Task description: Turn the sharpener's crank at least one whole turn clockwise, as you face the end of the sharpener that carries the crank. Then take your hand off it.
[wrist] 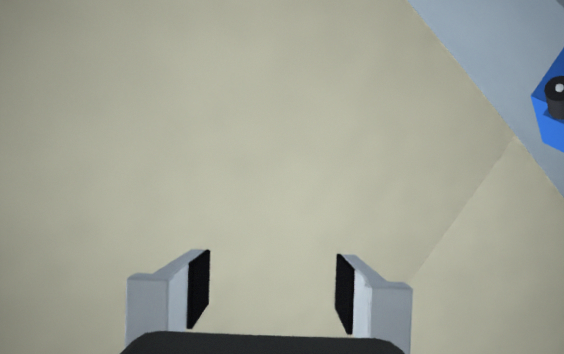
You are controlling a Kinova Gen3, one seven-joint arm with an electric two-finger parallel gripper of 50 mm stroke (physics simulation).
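Places are measured from the arm's base along level axes (x down, y right, z back), in metres.
Pixels of known places: gripper, fingertip midpoint: (272,279).
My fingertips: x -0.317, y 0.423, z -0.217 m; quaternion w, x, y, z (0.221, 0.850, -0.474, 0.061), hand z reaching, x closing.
Ahead of a thing's pixels: the offset from my fingertips to its top centre. "pt": to the spot under its first point. Level surfaces: height alone.
Part of a blue object {pt dz -0.188, dx +0.209, dy -0.275 m} (547,127), which looks like the sharpener, shows at the right edge of the wrist view, cut off by the frame. A dark round piece with a light centre {pt dz -0.110, dx +0.191, dy -0.183 m} (555,102) stands at its near corner; whether it belongs to the crank cannot be told. My gripper (272,279) is open, its two black pads wide apart with nothing between them. It is at the bottom of the view, well to the left of and below the blue object. The rest of the blue object is hidden outside the frame.
A grey-blue surface {dx +0.337 m} (480,55) lies under and around the blue object at the upper right, with a slanting straight edge. A tan surface (225,125) lies beyond that edge, with a faint diagonal line at the right.
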